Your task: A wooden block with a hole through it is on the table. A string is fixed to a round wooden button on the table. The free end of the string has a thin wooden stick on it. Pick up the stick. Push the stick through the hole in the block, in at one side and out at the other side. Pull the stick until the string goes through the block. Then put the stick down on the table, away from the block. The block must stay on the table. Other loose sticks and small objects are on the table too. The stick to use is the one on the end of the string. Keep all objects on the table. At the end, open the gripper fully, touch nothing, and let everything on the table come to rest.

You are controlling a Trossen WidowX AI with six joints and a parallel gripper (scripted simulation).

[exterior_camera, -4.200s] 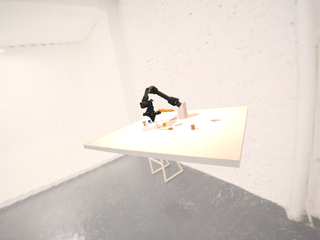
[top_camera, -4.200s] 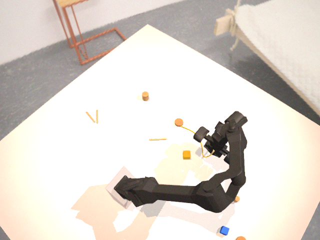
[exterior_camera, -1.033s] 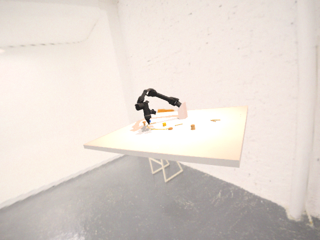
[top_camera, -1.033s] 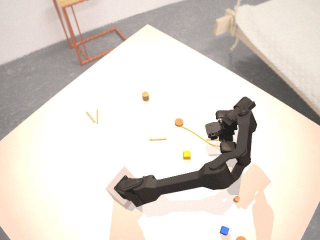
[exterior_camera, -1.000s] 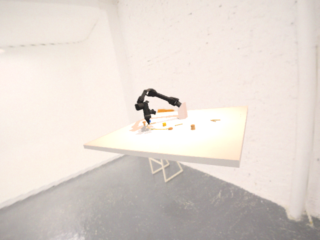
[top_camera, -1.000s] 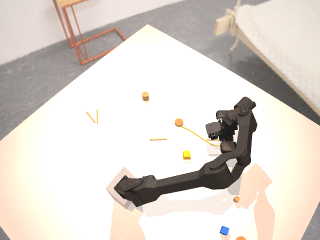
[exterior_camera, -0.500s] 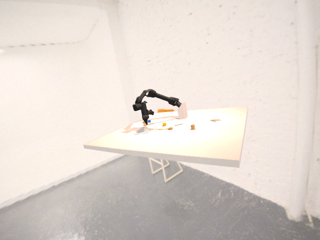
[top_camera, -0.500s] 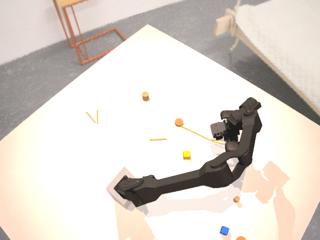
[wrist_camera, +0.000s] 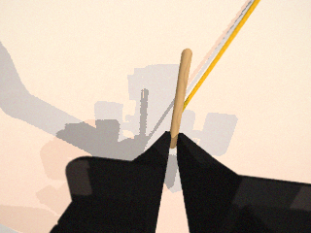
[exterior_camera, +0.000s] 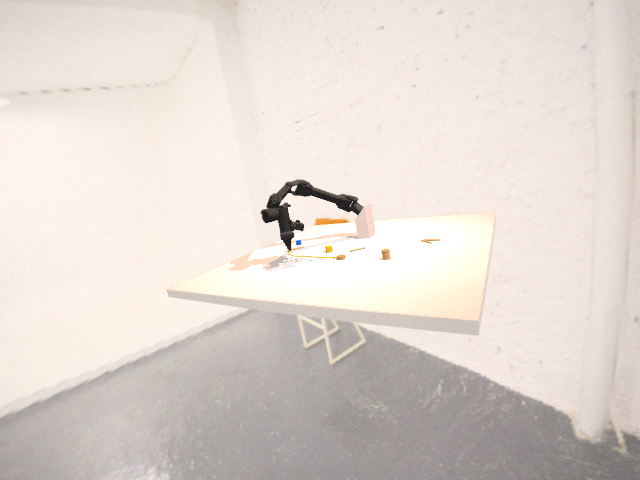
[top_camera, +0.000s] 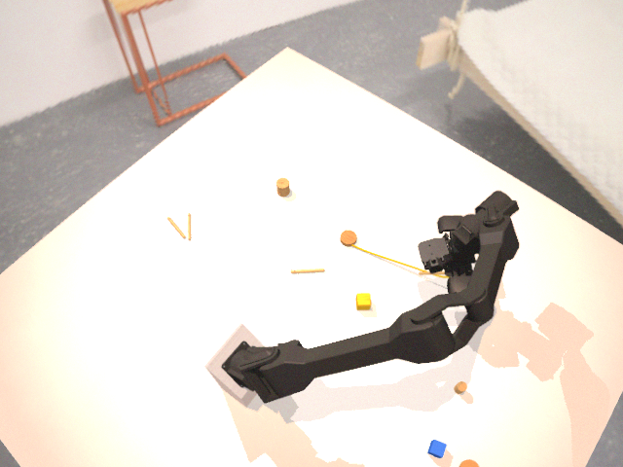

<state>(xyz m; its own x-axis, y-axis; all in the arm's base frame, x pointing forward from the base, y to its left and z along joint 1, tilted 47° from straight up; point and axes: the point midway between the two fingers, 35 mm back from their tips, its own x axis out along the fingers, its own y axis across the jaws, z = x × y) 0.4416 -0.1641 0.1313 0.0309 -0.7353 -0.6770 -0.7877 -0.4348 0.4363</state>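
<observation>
Now: gripper tip 150 mm past the yellow block, 120 mm to the right of it and 40 mm above it. The rest, counted from my gripper tip: blue cube 320 mm behind, 180 mm to the right, 50 mm below; round wooden button 240 mm to the left, 50 mm below, 40 mm behind; wooden cylinder 460 mm to the left, 40 mm below, 20 mm behind.
</observation>
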